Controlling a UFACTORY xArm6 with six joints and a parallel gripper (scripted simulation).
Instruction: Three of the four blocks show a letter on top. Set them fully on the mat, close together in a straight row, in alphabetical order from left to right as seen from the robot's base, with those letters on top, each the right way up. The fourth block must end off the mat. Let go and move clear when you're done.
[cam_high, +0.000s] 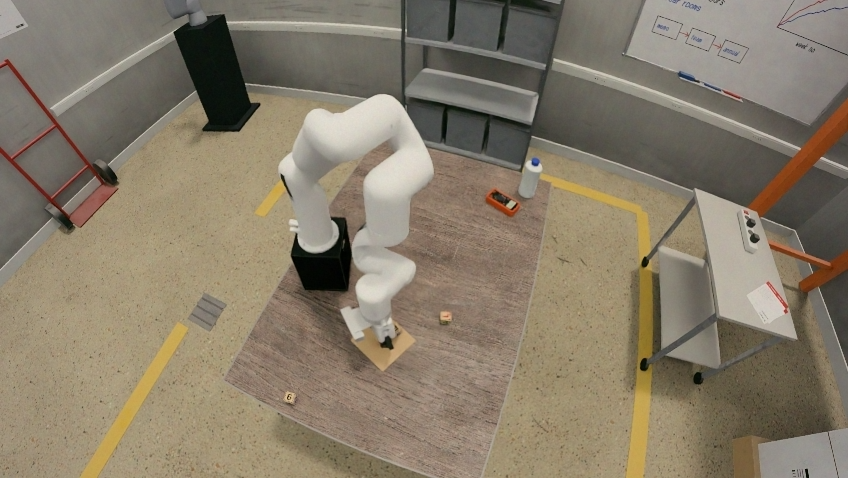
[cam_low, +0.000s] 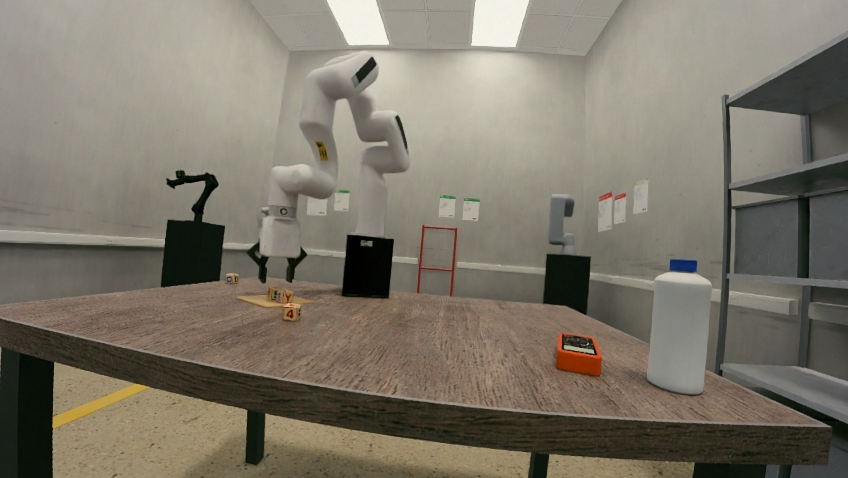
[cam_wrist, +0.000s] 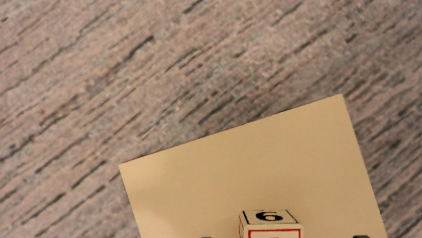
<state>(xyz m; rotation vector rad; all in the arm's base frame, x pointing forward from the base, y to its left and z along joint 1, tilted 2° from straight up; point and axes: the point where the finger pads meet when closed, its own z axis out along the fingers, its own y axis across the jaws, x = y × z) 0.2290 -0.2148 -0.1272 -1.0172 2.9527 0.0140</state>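
The tan mat is 6 cm below my hand. The rest, counted from my hand: white bottle (45 cm ahead, 71 cm to the left, 2 cm above).
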